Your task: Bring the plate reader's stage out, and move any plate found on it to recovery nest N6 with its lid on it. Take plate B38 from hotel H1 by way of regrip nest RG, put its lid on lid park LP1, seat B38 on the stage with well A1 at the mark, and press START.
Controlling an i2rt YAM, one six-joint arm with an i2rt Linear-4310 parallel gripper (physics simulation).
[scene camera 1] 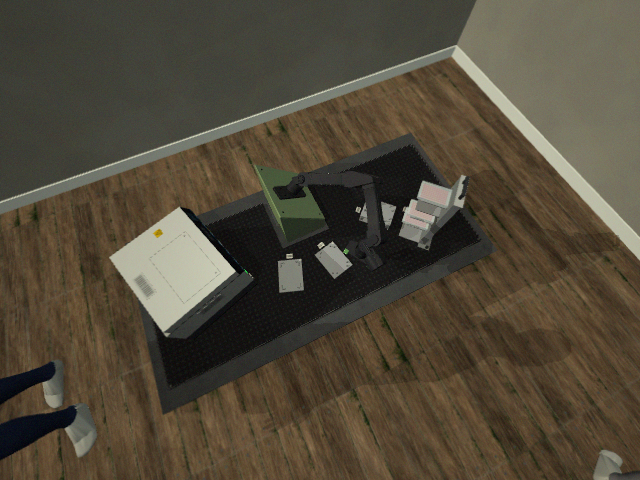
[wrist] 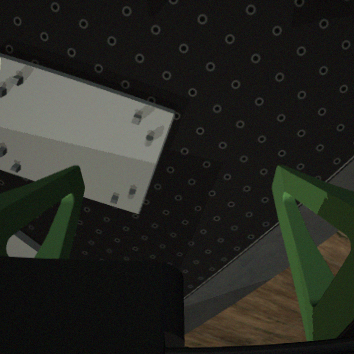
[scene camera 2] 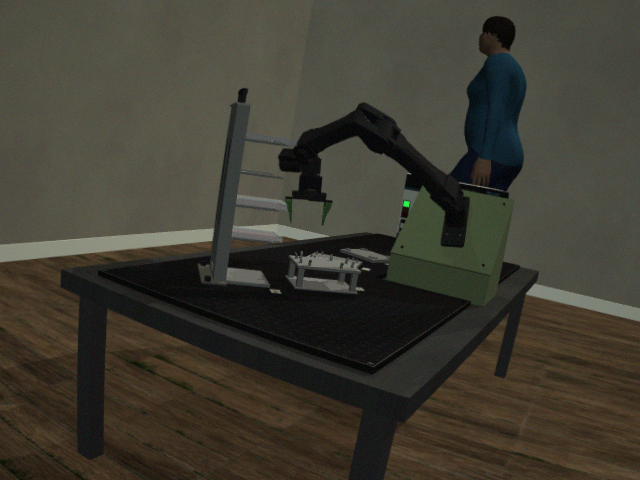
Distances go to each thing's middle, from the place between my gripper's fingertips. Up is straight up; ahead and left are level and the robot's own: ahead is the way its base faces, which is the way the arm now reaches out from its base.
Labels:
Now: the grey nest plate [scene camera 1: 290,273] 130 mm behind my hand, 300 mm to the right of it and 100 mm below it. Also, from my hand: rack post [scene camera 2: 239,116] (60 mm ahead, 420 mm to the left, 100 mm above).

